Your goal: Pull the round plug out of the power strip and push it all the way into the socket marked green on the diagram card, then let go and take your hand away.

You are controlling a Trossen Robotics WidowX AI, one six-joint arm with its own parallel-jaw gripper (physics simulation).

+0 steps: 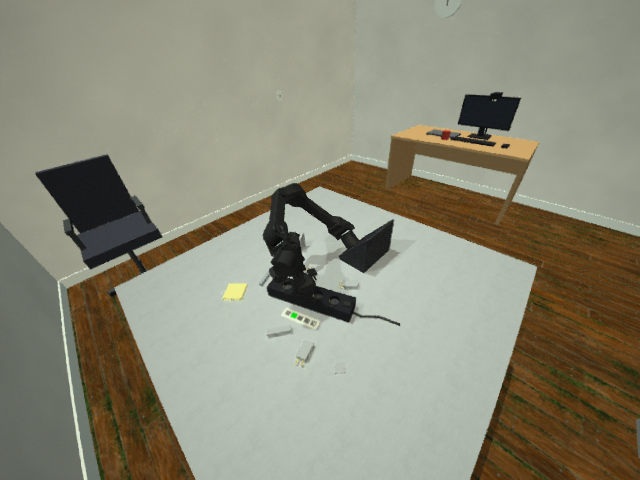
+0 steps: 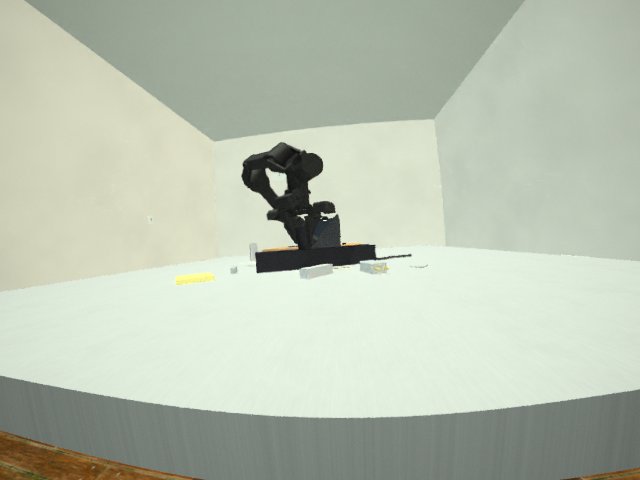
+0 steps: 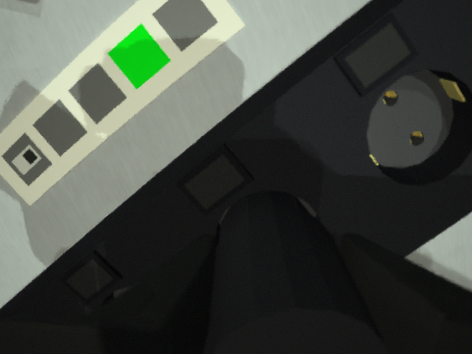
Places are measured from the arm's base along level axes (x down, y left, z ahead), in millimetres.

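Pixels of known places: gripper, fingertip midpoint: [image 2: 302,243] [image 3: 278,248]; arm's base, link origin: [image 1: 354,245] [image 2: 315,244].
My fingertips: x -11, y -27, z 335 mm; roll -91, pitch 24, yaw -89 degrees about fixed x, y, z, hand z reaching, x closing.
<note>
Ahead of a thing's pixels: the offset from my fingertips to its top centre. "pt": to the spot under its first point.
The black power strip {dx +15, dy +35, dz -14 mm} [image 1: 330,310] [image 2: 330,256] [image 3: 350,210] lies on the table, with its round sockets facing up. My gripper [image 1: 305,284] [image 2: 306,244] [image 3: 278,248] is shut on the round black plug {pt dx -32, dy -4, dz +13 mm} [image 3: 280,270] and points down at the strip. The plug's front end covers the second socket from the end away from the cable, with slivers of the socket's edge showing on both sides. It looks upright in that socket; its exact depth is hidden. The end socket {pt dx +35, dy -58, dz +9 mm} [image 3: 407,122] is uncovered. The diagram card {dx +66, dy +55, dz +67 mm} [image 1: 300,318] [image 3: 107,135] beside the strip has its second square green.
A yellow pad {dx +56, dy -239, dz +133 mm} [image 1: 235,291] [image 2: 194,279], a white bar {dx +47, dy +37, dz +152 mm} [image 1: 279,332] [image 2: 316,271] and a white two-pin plug {dx +45, dy +154, dz +160 mm} [image 1: 305,350] [image 2: 372,267] lie around the strip. Another pale plug {dx +45, dy +111, dz -159 mm} [image 1: 351,285] lies behind it. A dark laptop-like object [image 1: 374,248] stands farther back. The strip's cable {pt dx +59, dy +278, dz -99 mm} [image 1: 379,316] runs right.
</note>
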